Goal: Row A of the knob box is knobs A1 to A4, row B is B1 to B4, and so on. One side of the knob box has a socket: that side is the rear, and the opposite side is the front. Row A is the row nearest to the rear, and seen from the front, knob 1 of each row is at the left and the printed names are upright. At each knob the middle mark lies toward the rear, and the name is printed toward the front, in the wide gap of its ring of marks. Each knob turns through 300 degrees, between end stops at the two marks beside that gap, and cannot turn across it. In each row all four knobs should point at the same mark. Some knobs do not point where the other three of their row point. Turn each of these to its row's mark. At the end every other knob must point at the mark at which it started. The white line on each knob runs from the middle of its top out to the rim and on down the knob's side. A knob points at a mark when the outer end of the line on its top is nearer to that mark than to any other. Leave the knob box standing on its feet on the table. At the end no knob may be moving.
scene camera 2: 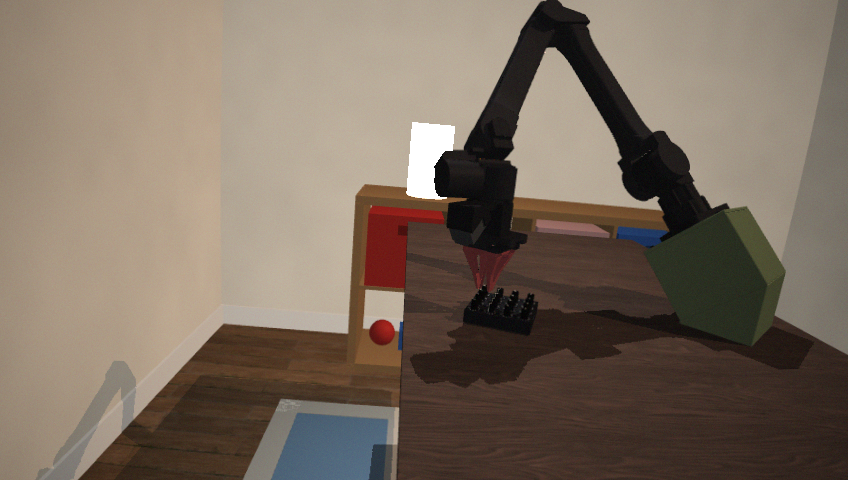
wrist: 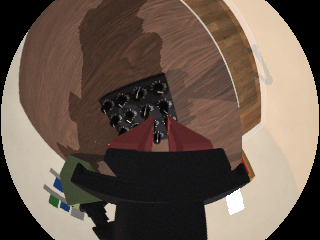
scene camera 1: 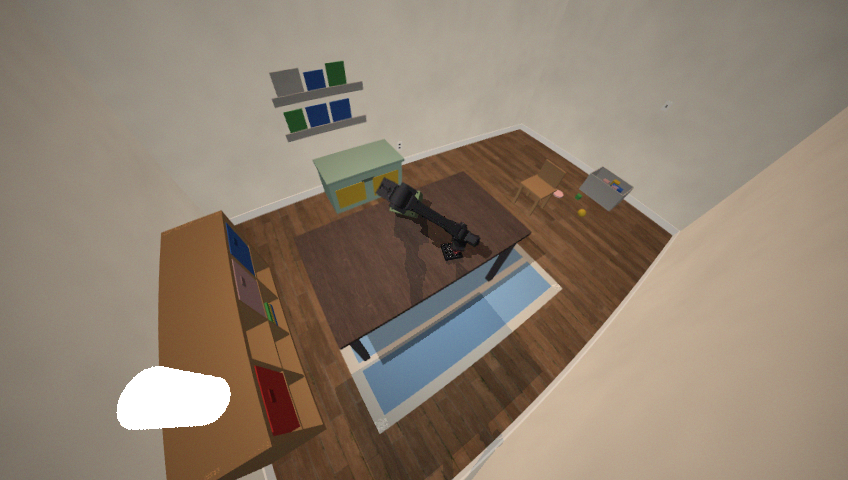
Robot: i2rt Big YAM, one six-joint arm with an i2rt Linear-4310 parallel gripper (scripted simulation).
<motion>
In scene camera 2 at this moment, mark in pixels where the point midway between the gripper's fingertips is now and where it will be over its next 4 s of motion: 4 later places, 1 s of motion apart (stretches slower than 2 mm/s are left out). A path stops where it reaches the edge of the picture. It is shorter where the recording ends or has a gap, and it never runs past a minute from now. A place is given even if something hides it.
My gripper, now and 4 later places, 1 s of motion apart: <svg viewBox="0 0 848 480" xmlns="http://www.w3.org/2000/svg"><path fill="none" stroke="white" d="M484 289L481 296L480 293L486 270L493 205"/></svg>
</motion>
